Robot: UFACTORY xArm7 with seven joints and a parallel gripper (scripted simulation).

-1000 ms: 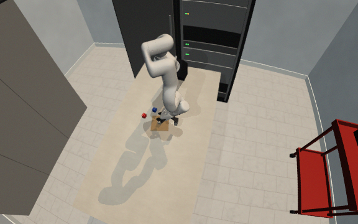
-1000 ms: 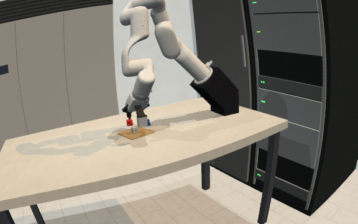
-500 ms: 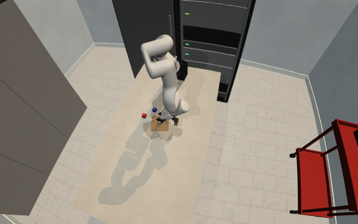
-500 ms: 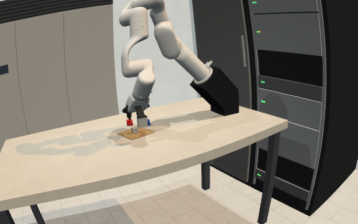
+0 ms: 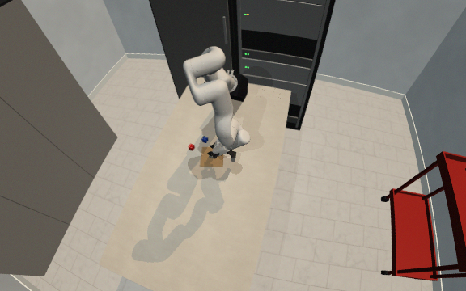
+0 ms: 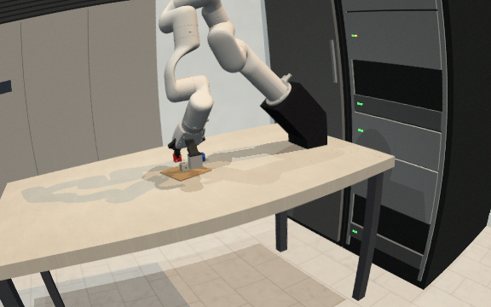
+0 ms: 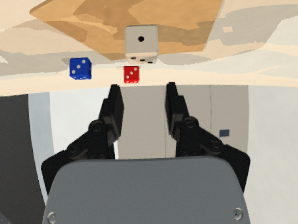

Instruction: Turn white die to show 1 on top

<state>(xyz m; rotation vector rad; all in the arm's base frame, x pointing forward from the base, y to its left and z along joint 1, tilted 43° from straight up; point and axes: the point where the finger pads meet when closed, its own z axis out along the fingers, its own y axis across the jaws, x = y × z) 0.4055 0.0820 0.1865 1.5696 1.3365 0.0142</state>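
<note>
Right now the white die is 60 mm below my hand and 10 mm to the right of it. From my hand the other things lie so: red die: 160 mm to the right, 70 mm below; then blue die: 110 mm to the right, 80 mm behind, 70 mm below; then brown mat: 80 mm below, 10 mm to the right.
</note>
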